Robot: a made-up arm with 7 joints.
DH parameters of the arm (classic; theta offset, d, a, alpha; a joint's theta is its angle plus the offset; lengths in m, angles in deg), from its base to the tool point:
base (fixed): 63.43 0 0.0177 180
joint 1: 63.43 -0.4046 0.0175 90
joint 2: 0 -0.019 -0.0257 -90
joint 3: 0 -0.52 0.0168 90
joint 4: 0 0.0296 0.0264 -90
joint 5: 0 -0.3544 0.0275 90
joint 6: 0 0.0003 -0.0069 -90
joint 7: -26.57 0 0.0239 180
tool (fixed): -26.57 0.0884 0 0
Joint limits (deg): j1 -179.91..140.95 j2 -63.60..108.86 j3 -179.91..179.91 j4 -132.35..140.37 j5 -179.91..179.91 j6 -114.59..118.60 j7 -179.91..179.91
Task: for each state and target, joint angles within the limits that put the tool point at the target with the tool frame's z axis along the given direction. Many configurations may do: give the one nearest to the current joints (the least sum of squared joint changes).
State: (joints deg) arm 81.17 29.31 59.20 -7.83 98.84 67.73 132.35
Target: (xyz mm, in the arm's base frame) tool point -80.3 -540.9 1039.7 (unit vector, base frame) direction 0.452 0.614 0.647
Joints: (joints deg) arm 117.73 50.11 72.41 -34.37 115.38 84.61 125.69
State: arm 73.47 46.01 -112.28 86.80 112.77 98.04 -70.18
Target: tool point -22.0 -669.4 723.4 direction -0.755 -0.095 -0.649
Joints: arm 114.70 55.28 -83.29 55.66 108.54 118.60 -70.60
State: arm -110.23 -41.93 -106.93 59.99 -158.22 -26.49 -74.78
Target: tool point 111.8 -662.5 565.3 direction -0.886 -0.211 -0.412
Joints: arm -128.96 -56.07 -117.93 68.98 -160.93 -57.87 -74.15
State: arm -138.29 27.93 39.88 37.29 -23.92 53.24 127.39
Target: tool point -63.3 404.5 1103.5 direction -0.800 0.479 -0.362
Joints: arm -129.00 2.03 45.66 44.69 -59.25 87.69 132.06
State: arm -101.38 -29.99 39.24 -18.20 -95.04 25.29 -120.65
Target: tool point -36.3 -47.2 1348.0 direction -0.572 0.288 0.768
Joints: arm -84.28 -13.81 15.68 15.46 -86.92 43.35 -113.45
